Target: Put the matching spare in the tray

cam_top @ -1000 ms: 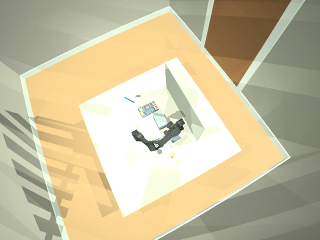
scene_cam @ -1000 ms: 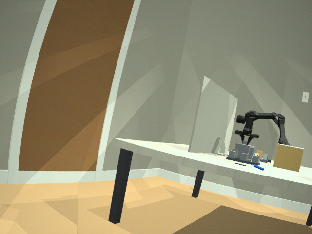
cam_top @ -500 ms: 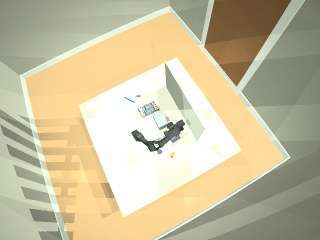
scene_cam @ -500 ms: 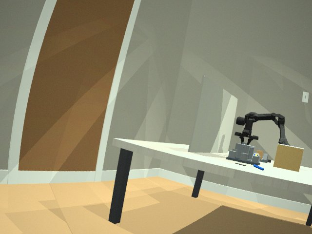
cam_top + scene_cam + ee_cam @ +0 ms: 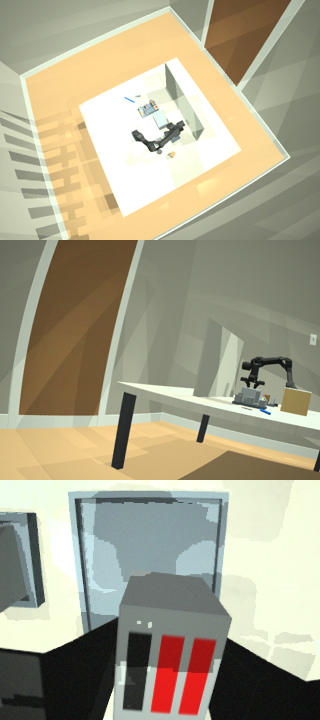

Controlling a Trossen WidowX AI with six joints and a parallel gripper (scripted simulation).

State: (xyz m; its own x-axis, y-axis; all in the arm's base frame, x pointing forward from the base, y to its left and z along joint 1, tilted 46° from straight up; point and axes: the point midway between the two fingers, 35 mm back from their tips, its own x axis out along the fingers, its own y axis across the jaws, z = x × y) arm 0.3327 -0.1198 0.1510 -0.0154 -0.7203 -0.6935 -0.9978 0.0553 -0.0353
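Now: gripper tip 10 mm past the blue-grey tray and 60 mm above it. The rest, counted from my gripper tip: grey round piece 210 mm behind, 80 mm to the right, 50 mm below; tan box 110 mm behind, 170 mm to the right, 30 mm below; grey spare block 20 mm above.
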